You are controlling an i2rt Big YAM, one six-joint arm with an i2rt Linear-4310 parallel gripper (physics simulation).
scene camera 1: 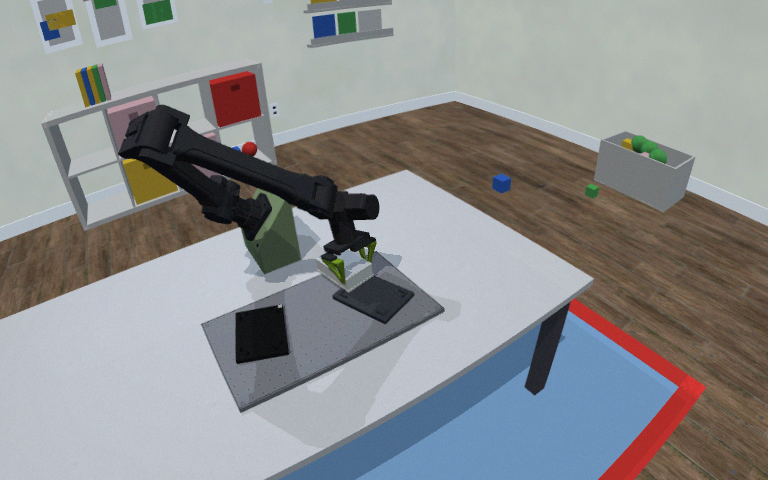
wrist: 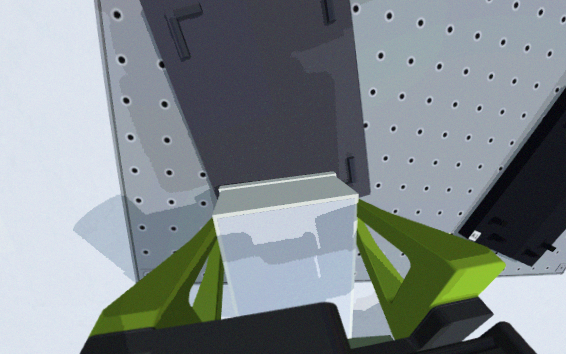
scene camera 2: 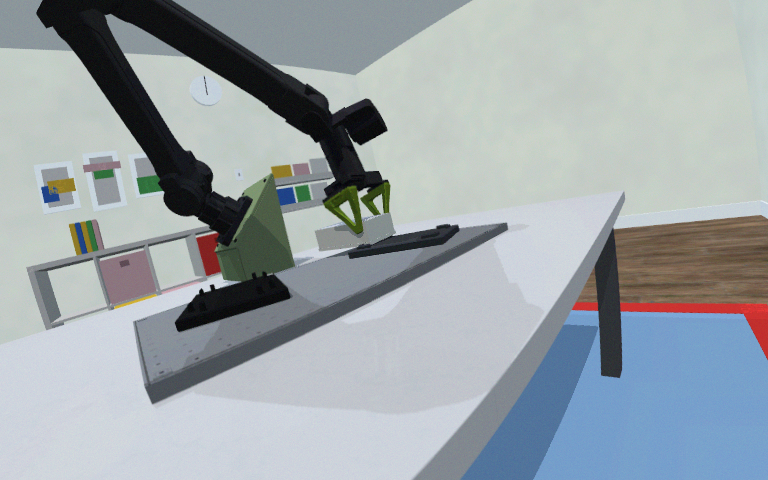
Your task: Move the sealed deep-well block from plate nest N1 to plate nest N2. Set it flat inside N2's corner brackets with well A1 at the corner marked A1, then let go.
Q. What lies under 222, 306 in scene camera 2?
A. A black nest plate.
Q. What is my gripper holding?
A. A white deep-well block.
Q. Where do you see a white deep-well block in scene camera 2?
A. At 378, 227
